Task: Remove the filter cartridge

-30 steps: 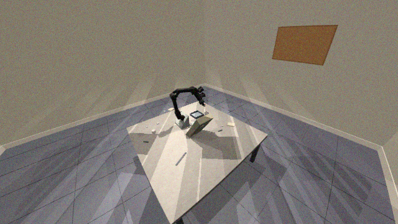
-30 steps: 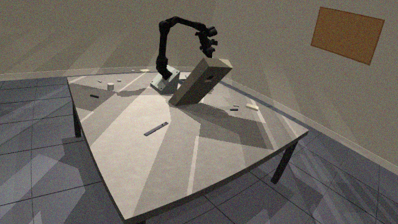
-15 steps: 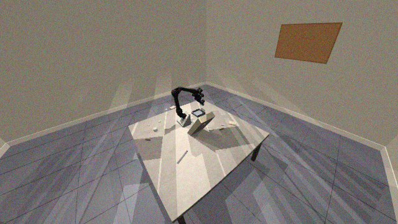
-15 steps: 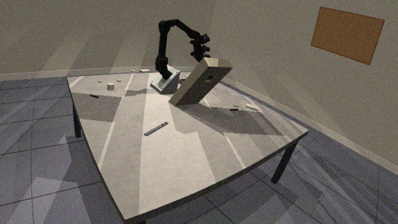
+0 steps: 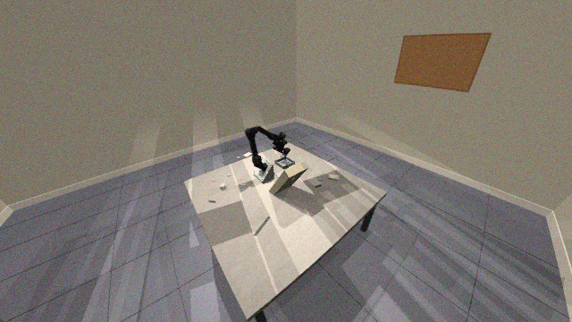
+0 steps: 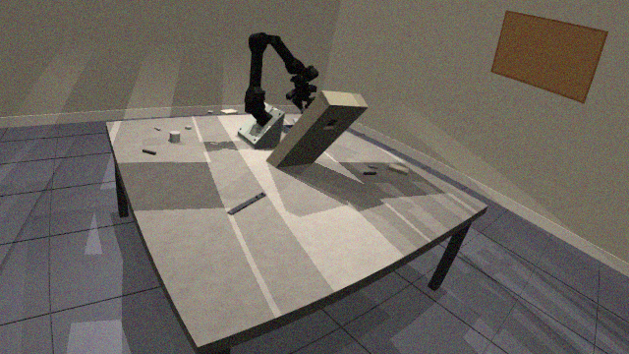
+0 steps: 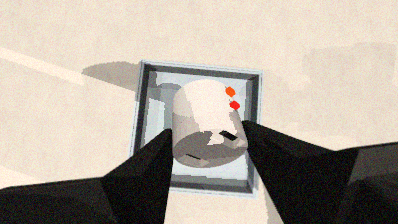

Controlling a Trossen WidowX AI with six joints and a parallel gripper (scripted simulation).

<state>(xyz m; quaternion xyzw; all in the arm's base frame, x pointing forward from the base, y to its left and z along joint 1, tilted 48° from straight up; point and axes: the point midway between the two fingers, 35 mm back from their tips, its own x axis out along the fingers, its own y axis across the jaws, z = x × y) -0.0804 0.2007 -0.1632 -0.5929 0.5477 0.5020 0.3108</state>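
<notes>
The dark tray lies 10 mm behind my gripper tip and 110 mm below it. Round my gripper tip: round filter cartridge (right at my gripper tip); tan service panel (410 mm ahead, 240 mm to the right, 40 mm above).
</notes>
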